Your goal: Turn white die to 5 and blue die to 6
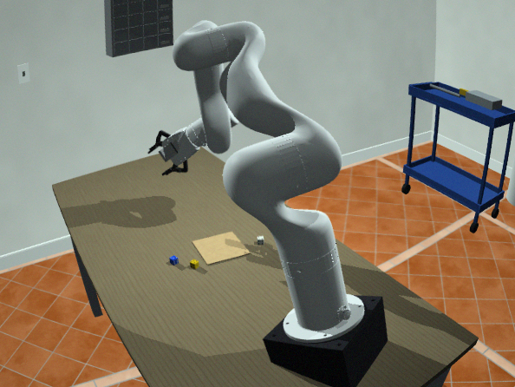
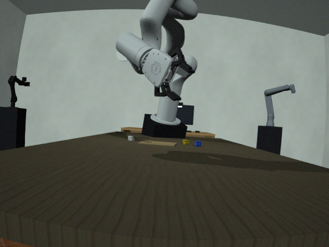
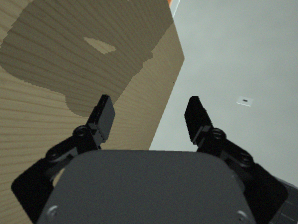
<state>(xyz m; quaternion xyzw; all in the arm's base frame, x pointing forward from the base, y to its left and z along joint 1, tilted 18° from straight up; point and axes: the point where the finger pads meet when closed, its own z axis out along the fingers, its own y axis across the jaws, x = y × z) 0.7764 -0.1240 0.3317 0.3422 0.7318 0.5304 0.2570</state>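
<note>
The white die is 380 mm behind my hand, 190 mm below it and 120 mm to the right of it. Round my hand: tan mat (320 mm behind, 200 mm below, 10 mm to the right); yellow die (350 mm behind, 190 mm below, 110 mm to the left); blue die (290 mm behind, 190 mm below, 150 mm to the left).
</note>
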